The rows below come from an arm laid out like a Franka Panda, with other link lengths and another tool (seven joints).
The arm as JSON. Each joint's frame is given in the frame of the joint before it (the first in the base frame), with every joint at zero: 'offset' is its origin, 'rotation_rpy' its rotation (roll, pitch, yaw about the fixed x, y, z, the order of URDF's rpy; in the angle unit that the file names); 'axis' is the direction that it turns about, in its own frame. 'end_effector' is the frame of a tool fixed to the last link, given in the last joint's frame.
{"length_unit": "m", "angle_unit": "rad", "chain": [
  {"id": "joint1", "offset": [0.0, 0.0, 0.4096], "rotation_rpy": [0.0, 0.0, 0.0], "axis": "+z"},
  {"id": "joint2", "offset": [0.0, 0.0, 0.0], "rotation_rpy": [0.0, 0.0, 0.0], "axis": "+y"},
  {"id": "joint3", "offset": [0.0, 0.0, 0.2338], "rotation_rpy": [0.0, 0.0, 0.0], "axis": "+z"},
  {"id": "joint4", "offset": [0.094, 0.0, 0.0], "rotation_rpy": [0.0, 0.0, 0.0], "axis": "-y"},
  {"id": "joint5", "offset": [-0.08, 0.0, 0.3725], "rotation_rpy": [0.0, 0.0, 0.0], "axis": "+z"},
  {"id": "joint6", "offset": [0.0, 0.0, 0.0], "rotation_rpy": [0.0, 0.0, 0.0], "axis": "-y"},
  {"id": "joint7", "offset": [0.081, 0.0, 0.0], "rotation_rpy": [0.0, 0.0, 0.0], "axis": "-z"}
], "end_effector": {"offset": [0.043, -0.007, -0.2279], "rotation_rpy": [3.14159, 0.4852, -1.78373]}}
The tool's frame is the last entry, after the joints.
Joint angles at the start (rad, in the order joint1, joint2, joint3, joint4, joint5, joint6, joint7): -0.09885, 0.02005, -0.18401, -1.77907, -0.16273, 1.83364, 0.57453
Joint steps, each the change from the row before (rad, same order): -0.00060, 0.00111, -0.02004, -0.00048, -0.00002, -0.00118, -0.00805; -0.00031, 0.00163, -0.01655, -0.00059, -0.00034, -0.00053, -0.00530; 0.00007, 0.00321, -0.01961, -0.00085, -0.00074, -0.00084, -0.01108; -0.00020, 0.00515, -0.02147, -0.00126, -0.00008, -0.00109, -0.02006; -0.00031, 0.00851, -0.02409, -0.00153, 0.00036, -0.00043, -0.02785; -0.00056, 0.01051, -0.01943, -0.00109, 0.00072, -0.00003, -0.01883; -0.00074, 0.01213, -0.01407, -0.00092, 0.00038, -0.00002, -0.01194; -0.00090, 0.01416, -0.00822, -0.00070, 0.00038, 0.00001, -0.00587; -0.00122, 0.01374, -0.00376, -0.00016, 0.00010, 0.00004, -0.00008; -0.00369, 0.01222, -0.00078, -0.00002, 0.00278, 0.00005, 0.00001; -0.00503, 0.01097, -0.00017, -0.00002, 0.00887, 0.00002, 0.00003; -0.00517, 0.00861, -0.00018, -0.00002, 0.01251, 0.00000, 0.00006; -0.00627, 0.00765, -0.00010, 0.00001, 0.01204, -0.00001, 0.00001; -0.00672, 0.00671, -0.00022, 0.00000, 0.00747, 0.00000, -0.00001
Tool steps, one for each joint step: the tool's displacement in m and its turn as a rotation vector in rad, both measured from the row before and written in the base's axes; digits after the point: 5 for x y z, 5 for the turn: -0.00483, -0.01128, -0.00099, 0.00021, 0.00406, -0.01288; -0.00412, -0.00923, -0.00124, -0.00010, 0.00369, -0.01164; -0.00488, -0.01053, -0.00228, -0.00006, 0.00689, -0.00858; -0.00544, -0.01122, -0.00366, 0.00127, 0.01069, -0.00205; -0.00608, -0.01231, -0.00560, 0.00231, 0.01474, 0.00290; -0.00529, -0.01001, -0.00638, 0.00240, 0.01430, -0.00162; -0.00427, -0.00739, -0.00711, 0.00205, 0.01473, -0.00315; -0.00296, -0.00450, -0.00810, 0.00202, 0.01553, -0.00344; -0.00194, -0.00253, -0.00758, 0.00125, 0.01378, -0.00491; -0.00164, -0.00181, -0.00687, 0.00359, 0.01099, -0.00531; -0.00152, -0.00112, -0.00655, 0.00876, 0.00722, -0.00800; -0.00129, -0.00057, -0.00545, 0.01159, 0.00333, -0.00943; -0.00160, -0.00117, -0.00486, 0.01107, 0.00250, -0.01033; -0.00205, -0.00224, -0.00409, 0.00709, 0.00346, -0.00943
